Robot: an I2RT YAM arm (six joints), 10 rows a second.
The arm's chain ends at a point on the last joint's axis. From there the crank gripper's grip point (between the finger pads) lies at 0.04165 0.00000 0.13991 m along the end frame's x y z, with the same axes.
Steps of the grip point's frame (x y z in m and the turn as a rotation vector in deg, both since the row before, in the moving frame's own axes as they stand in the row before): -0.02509, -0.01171, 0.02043, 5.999, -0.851, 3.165; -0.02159, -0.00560, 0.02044, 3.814, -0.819, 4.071; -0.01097, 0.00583, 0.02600, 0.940, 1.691, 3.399; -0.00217, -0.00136, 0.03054, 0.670, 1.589, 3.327; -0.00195, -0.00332, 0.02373, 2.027, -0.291, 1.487
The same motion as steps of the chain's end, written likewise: -0.02335, 0.00070, 0.02047, 5.999, -0.851, 3.165; -0.01981, 0.00083, 0.02007, 3.814, -0.819, 4.071; -0.01507, 0.00552, 0.02729, 0.940, 1.691, 3.399; -0.00601, -0.00226, 0.03174, 0.670, 1.589, 3.327; -0.00129, 0.00056, 0.02359, 2.027, -0.291, 1.487
